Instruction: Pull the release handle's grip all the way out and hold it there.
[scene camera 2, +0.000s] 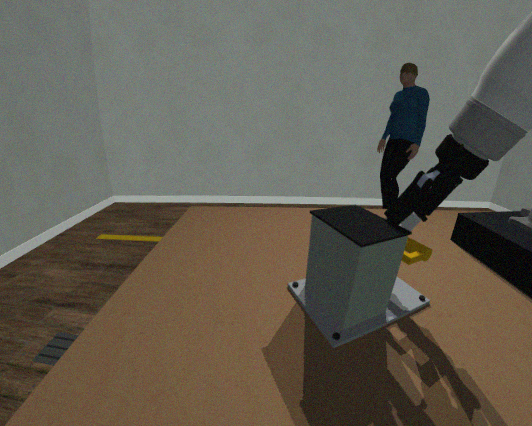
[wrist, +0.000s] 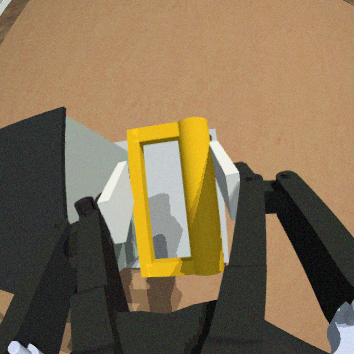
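The release handle's yellow grip is a rectangular frame with a thick round outer bar, beside the grey-green housing with its black top. The housing stands on a light metal base plate. My gripper is partly open, with nothing clamped. In the wrist view its pale pads lie on either side of the grip, the left one towards the housing and the right one by the round bar. In the scene view its fingertips are above the grip, partly behind the housing top. The link between grip and housing is hidden.
The housing is close to the left finger in the wrist view. The base plate stands on a brown table. A black block is at the right. A person in a blue top stands beyond the table, near the back wall.
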